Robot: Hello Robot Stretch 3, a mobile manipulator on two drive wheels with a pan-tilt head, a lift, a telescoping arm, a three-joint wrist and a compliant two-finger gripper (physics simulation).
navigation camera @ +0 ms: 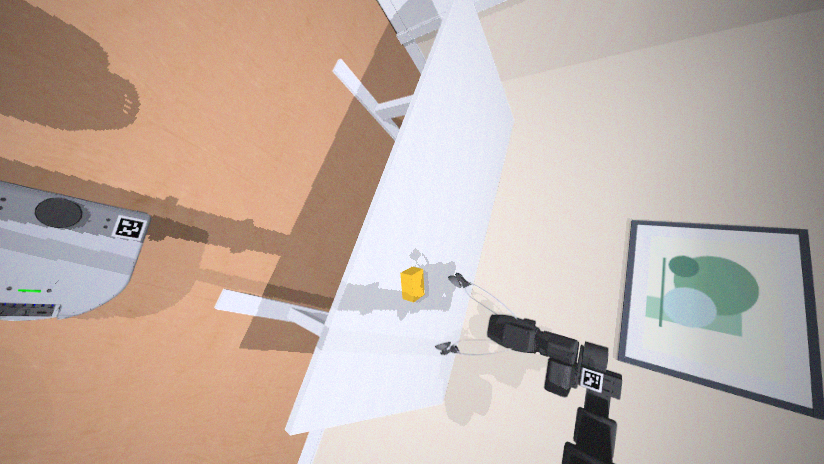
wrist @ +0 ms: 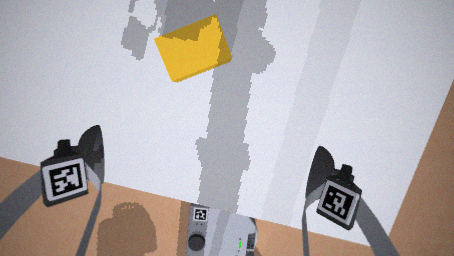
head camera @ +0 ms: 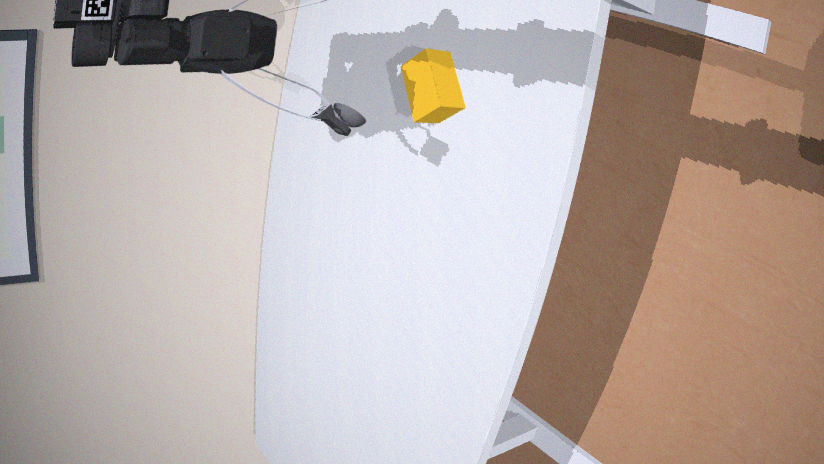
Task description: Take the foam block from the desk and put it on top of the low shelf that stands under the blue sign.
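Seen in the pictures: gripper, fingertip midpoint: (navigation camera: 442, 310) (head camera: 368, 48); robot's base, link origin: (navigation camera: 60, 211).
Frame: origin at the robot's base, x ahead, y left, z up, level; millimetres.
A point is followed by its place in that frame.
Observation:
The yellow foam block (head camera: 435, 86) @(x 16, y -686, z 764 mm) (navigation camera: 412, 285) @(x 13, y -689, z 764 mm) (wrist: 194, 50) lies on the white desk (head camera: 403, 259) @(x 284, y -780, z 720 mm) (navigation camera: 444, 144) @(x 525, y -761, z 720 mm) (wrist: 50, 100), towards one end of it. My gripper (navigation camera: 452, 314) @(x -23, y -616, z 921 mm) (wrist: 210, 155) @(x -23, y -616, z 921 mm) is open, with its fingers wide apart and nothing between them. It hangs above the wall-side edge of the desk, apart from the block. In the wrist view the block is beyond the fingertips, towards the top. In the head view one fingertip shows left of the block; the other is out of view. The low shelf and the blue sign do not show.
A framed picture (head camera: 33, 155) @(x 163, y -1319, z 1294 mm) (navigation camera: 720, 225) @(x 443, y -1345, z 1548 mm) hangs on the beige wall (head camera: 144, 230) @(x 354, y -1353, z 1014 mm) (navigation camera: 553, 172) @(x 695, y -1414, z 966 mm) behind the desk. White desk legs (head camera: 743, 28) (navigation camera: 247, 305) reach out over the wooden floor. My base (navigation camera: 69, 253) @(x -91, y -40, z 160 mm) (wrist: 220, 230) stands on the floor, off the desk's front side.

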